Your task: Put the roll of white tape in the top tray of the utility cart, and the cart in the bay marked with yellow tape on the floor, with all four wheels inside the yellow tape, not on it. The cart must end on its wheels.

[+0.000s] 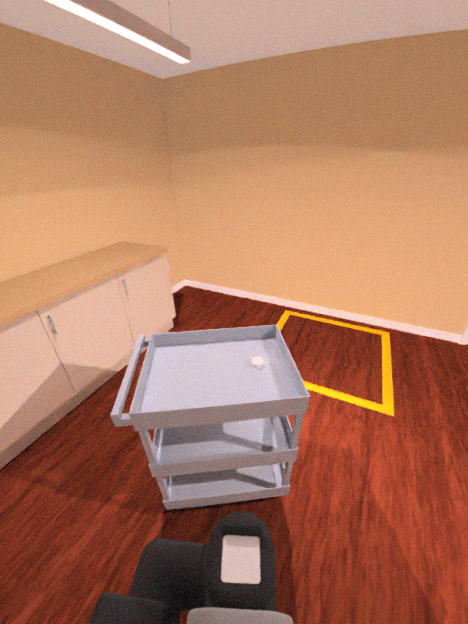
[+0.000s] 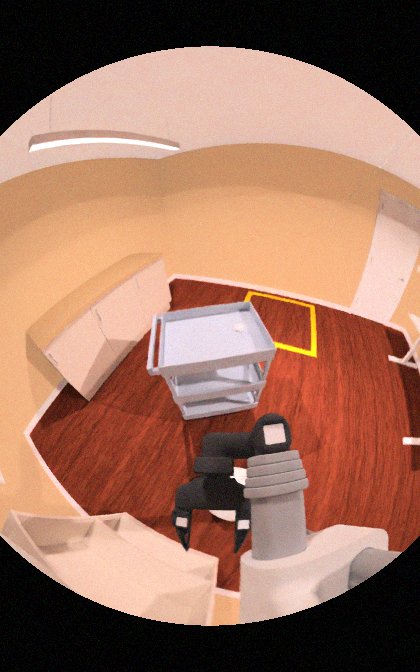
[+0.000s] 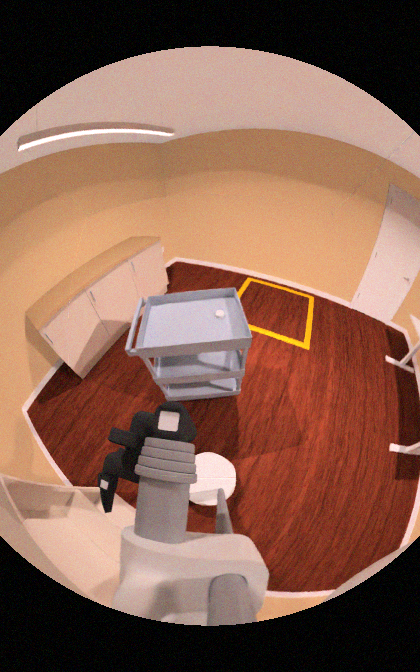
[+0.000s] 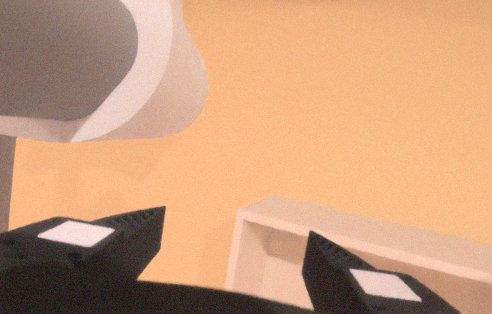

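Note:
The roll of white tape (image 1: 257, 361) (image 2: 239, 328) (image 3: 219, 314) lies in the top tray of the grey utility cart, toward its right end. The cart (image 1: 221, 411) (image 2: 220, 363) (image 3: 195, 348) stands upright in front of me, its handle on the left. Its wheels cannot be made out. The yellow tape (image 1: 387, 367) (image 2: 314, 330) (image 3: 309, 320) marks a bay behind and right of the cart; the tray hides part of its left side. My gripper (image 2: 212, 551) (image 4: 234, 240) is open and empty, turned back away from the cart.
A low cabinet (image 1: 85, 322) (image 2: 117, 325) (image 3: 110, 305) stands along the left wall. The back wall runs close behind the bay. An open shelf unit (image 4: 350, 225) is near my gripper. White table legs (image 2: 412, 441) (image 3: 405, 448) and a door (image 2: 387, 260) (image 3: 387, 260) are at right.

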